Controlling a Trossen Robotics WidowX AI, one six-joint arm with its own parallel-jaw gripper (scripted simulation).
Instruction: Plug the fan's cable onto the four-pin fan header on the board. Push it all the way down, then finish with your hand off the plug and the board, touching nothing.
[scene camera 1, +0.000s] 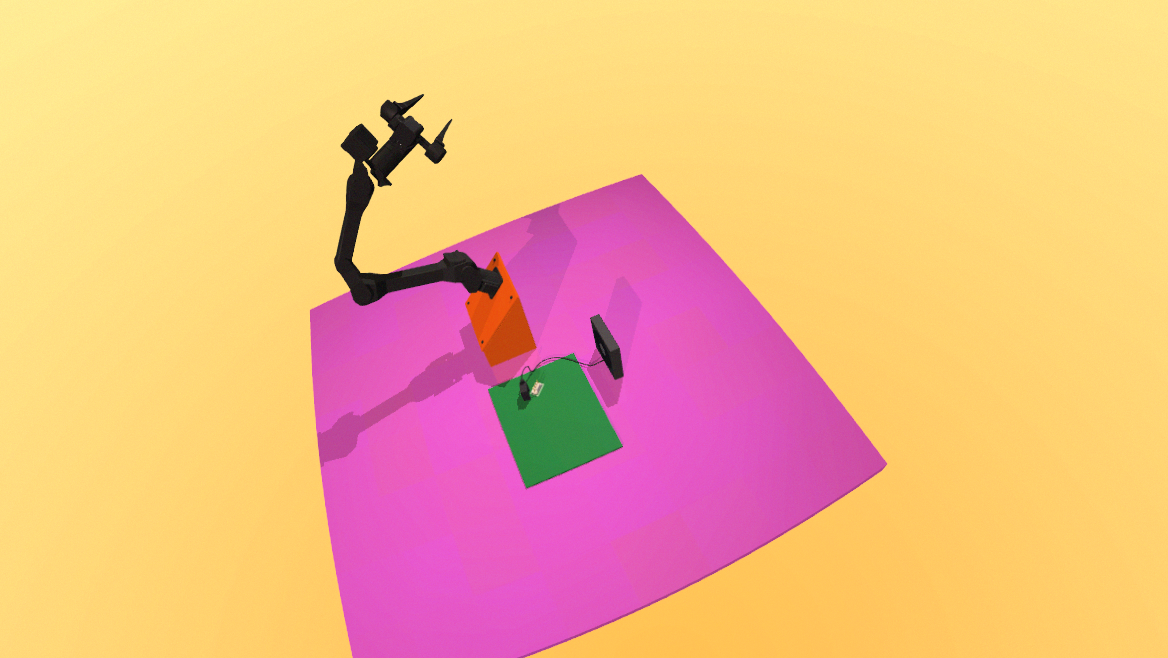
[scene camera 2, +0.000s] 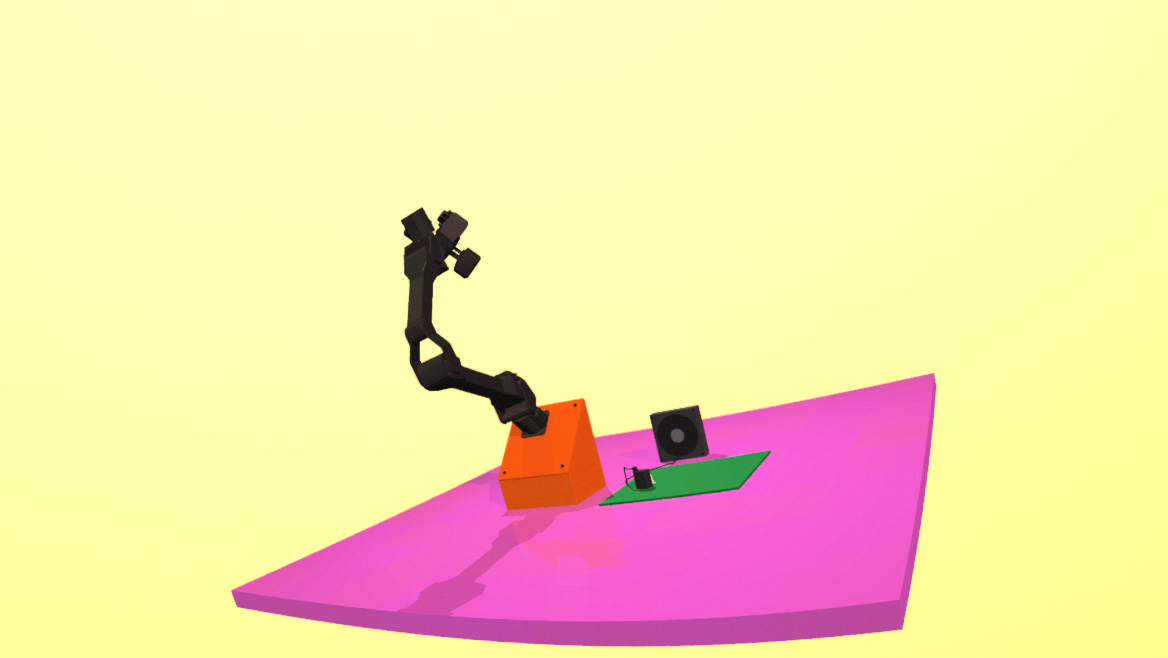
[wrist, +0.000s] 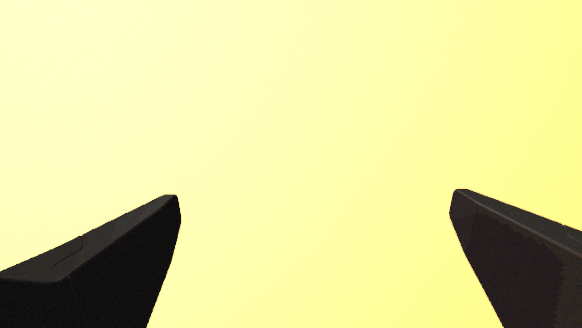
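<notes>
Gripper open and holding nothing; my gripper (scene camera 1: 437, 106) is visible also at (scene camera 2: 447, 239) and (wrist: 317, 205). A green board appears at (scene camera 1: 564, 427) and (scene camera 2: 725, 474), a black fan at (scene camera 2: 679, 431) and (scene camera 1: 608, 348).
</notes>
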